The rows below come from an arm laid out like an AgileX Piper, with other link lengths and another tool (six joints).
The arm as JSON. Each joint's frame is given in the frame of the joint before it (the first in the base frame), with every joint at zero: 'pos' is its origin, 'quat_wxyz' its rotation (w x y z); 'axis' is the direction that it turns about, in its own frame. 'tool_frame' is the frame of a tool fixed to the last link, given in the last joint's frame.
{
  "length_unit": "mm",
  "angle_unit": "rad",
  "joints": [
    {
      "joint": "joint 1",
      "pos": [
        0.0,
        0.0,
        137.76
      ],
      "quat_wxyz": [
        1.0,
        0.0,
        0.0,
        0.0
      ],
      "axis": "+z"
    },
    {
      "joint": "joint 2",
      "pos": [
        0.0,
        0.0,
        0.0
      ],
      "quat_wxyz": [
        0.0,
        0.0,
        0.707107,
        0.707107
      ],
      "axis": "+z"
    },
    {
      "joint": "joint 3",
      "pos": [
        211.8,
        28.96,
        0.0
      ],
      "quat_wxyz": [
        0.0,
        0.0,
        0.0,
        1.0
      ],
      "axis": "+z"
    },
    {
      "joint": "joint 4",
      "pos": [
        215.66,
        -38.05,
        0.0
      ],
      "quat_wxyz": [
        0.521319,
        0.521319,
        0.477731,
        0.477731
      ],
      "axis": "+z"
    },
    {
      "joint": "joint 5",
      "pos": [
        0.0,
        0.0,
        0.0
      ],
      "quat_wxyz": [
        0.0,
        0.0,
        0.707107,
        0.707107
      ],
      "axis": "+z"
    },
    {
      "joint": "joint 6",
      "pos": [
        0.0,
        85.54,
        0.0
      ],
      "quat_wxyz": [
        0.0,
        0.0,
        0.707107,
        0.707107
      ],
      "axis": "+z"
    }
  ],
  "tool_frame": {
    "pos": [
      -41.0,
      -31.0,
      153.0
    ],
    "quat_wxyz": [
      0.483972,
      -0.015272,
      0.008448,
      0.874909
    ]
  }
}
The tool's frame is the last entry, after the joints.
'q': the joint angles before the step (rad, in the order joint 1, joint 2, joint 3, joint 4, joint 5, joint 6). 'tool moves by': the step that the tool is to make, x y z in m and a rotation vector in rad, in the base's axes. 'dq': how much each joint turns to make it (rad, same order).
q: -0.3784 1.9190 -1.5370 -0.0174 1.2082 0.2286
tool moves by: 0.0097 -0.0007 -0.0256 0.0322 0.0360 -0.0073
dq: -0.0020 0.1230 -0.0794 0.0175 0.0018 -0.0002
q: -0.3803 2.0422 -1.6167 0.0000 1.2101 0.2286
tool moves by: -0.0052 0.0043 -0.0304 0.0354 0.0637 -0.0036
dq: -0.0001 0.0926 -0.0170 0.0099 -0.0033 -0.0002
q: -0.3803 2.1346 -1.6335 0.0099 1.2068 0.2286
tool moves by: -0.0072 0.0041 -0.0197 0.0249 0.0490 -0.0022
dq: -0.0001 0.0564 -0.0042 0.0054 0.0026 -0.0001
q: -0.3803 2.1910 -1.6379 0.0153 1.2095 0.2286
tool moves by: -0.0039 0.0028 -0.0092 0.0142 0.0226 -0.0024
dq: 0.0000 0.0253 0.0002 0.0054 0.0008 -0.0001
